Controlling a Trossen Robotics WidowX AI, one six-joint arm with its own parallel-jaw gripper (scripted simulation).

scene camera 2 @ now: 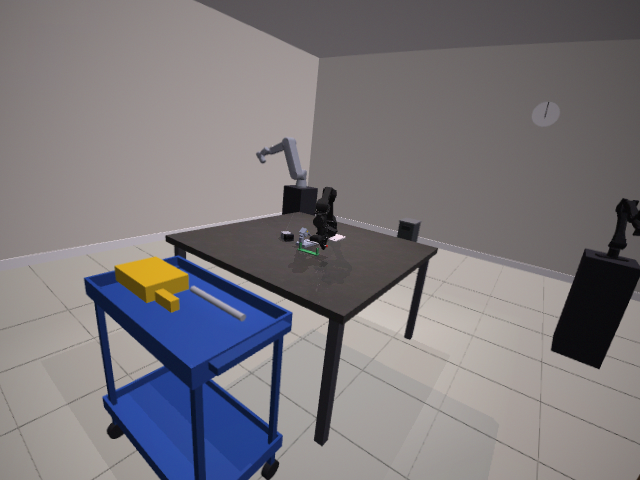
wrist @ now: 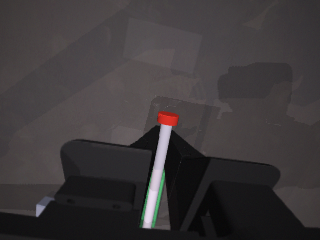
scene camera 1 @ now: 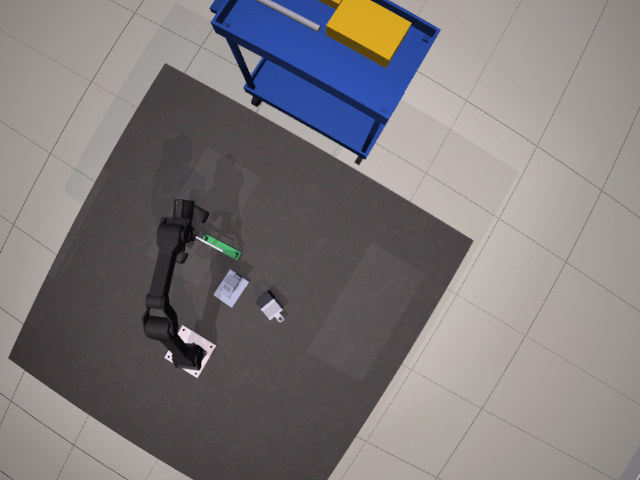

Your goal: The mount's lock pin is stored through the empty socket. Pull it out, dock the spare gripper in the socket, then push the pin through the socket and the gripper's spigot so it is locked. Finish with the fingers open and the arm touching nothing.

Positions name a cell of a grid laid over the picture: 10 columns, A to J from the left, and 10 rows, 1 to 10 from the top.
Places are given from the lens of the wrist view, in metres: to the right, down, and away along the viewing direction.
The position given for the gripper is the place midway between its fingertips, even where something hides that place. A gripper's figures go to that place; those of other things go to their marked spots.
gripper (wrist: F6): 0.00, 0.01, 0.12
lock pin (wrist: F5): 0.01, 0.00, 0.08
